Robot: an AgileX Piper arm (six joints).
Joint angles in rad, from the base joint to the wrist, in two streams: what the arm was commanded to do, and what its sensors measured. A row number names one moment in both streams.
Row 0, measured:
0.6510 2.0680 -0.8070 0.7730 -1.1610 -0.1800
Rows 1 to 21, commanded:
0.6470 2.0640 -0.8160 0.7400 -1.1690 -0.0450
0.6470 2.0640 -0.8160 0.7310 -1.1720 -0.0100
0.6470 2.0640 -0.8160 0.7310 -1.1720 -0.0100
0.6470 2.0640 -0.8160 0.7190 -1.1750 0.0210
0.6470 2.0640 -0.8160 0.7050 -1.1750 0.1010
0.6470 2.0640 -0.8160 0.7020 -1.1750 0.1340
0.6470 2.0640 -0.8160 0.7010 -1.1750 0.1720
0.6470 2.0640 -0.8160 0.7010 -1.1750 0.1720
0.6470 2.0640 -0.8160 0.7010 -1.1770 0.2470
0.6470 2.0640 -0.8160 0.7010 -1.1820 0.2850
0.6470 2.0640 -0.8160 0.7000 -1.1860 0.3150
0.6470 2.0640 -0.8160 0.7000 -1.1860 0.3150
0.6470 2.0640 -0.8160 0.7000 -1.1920 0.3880
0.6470 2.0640 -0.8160 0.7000 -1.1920 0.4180
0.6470 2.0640 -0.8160 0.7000 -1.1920 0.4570
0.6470 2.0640 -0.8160 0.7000 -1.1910 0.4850
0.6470 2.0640 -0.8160 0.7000 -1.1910 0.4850
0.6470 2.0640 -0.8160 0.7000 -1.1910 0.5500
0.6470 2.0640 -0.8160 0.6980 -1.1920 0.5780
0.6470 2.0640 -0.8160 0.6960 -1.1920 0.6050
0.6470 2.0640 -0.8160 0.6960 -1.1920 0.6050
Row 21, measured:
0.6490 2.0700 -0.8050 0.7590 -1.1730 0.5060
